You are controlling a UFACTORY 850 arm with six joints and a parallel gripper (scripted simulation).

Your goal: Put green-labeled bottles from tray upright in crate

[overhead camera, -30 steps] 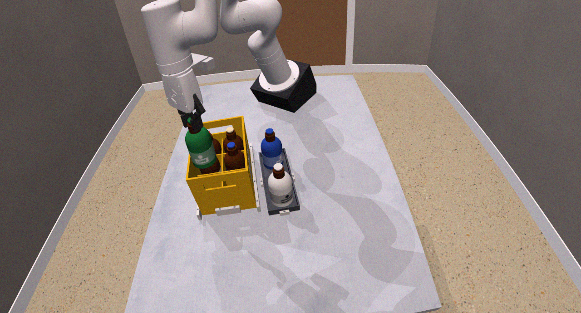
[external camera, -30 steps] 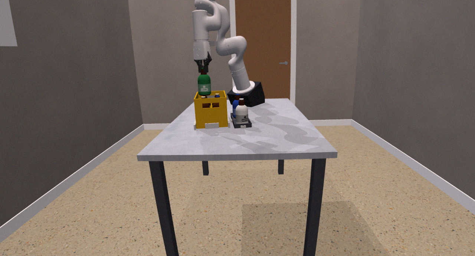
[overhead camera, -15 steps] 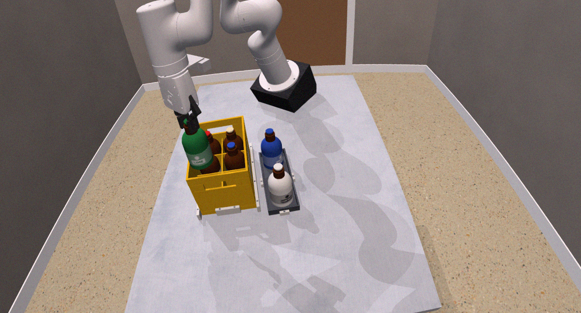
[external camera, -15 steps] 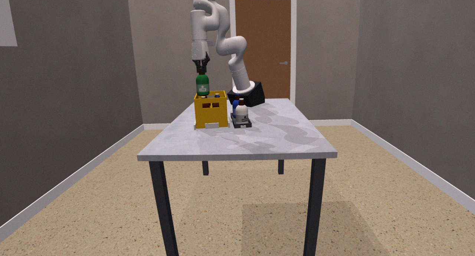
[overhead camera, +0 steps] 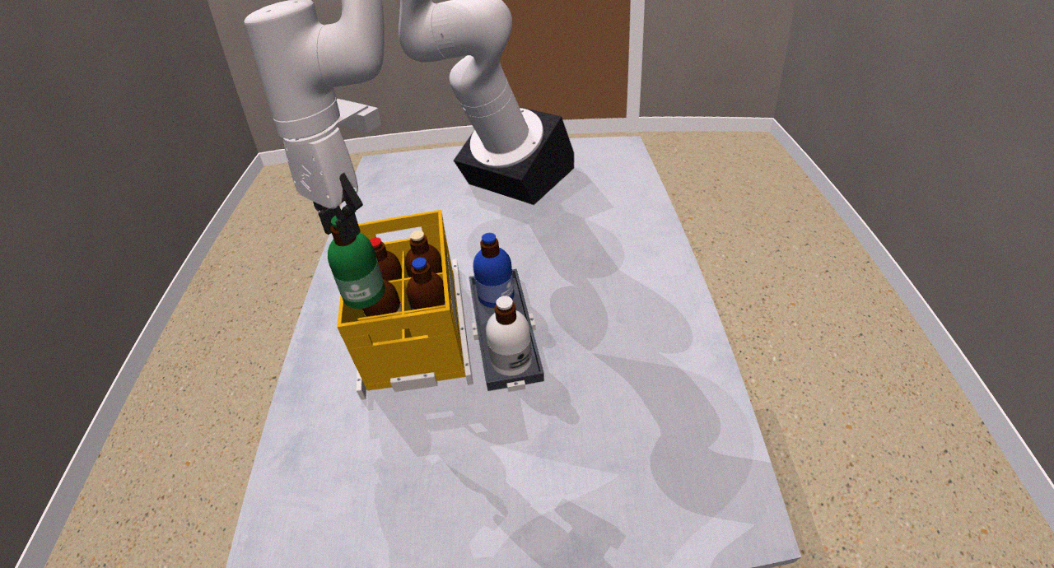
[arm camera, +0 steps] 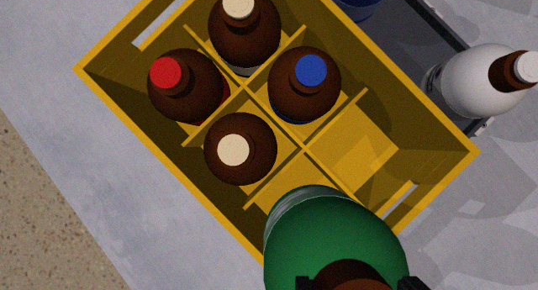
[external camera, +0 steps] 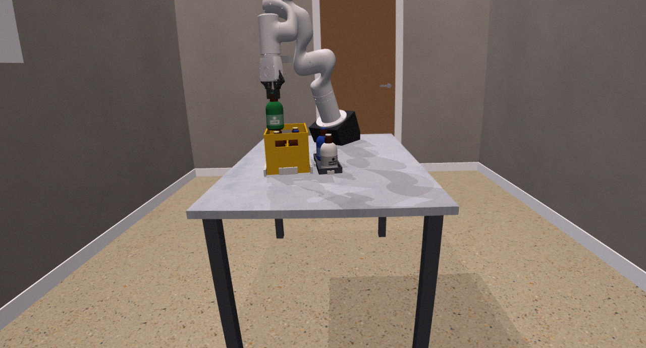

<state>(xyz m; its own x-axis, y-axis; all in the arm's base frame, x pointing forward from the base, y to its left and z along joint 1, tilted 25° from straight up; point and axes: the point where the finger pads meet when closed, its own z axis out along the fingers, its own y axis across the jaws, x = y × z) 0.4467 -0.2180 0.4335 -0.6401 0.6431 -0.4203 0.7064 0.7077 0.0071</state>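
Now: the green-labeled bottle 70 mm below my hand. Round my hand: white-labeled bottle: 250 mm below, 220 mm to the left, 50 mm ahead; then blue-labeled bottle: 250 mm below, 220 mm to the left, 120 mm behind; then yellow crate: 250 mm below, 90 mm behind, 50 mm to the left.
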